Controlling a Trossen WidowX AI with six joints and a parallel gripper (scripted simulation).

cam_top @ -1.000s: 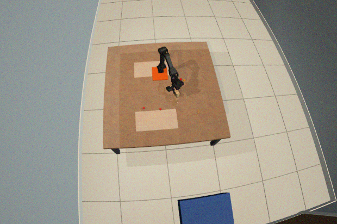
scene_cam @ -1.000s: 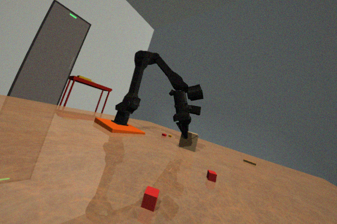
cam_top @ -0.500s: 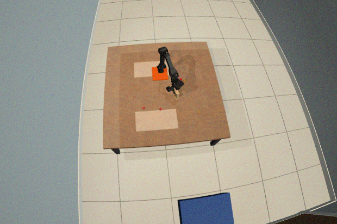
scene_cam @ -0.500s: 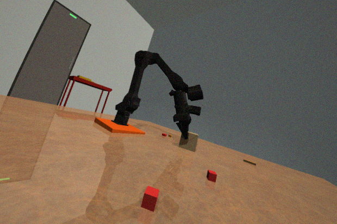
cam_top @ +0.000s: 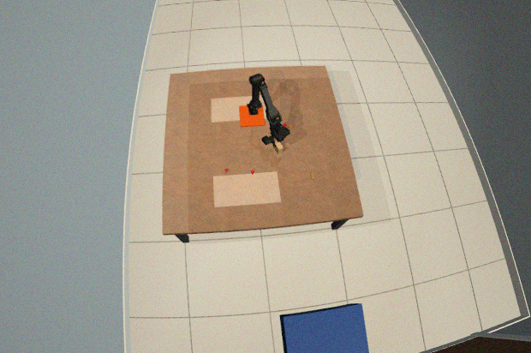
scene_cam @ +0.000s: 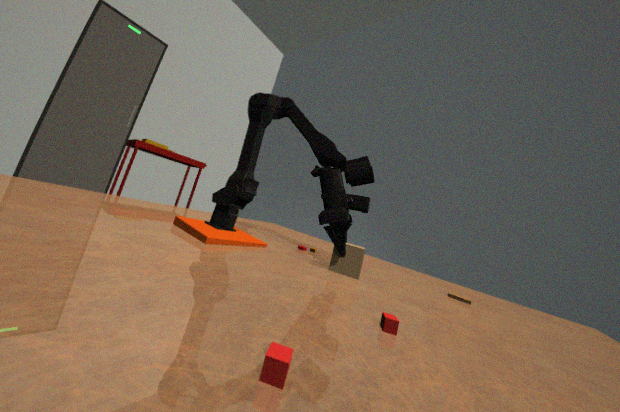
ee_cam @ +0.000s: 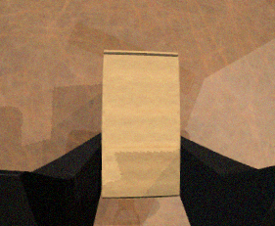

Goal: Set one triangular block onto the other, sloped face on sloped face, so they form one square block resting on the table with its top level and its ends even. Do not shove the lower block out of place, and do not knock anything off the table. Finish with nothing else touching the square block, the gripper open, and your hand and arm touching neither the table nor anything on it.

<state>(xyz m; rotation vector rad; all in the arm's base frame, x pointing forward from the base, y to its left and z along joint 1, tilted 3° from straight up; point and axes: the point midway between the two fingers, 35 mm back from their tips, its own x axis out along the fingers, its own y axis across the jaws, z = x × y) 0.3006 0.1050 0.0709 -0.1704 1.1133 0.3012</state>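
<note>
Right now my gripper tip is 10 mm past the triangular block and 10 mm below it.
</note>
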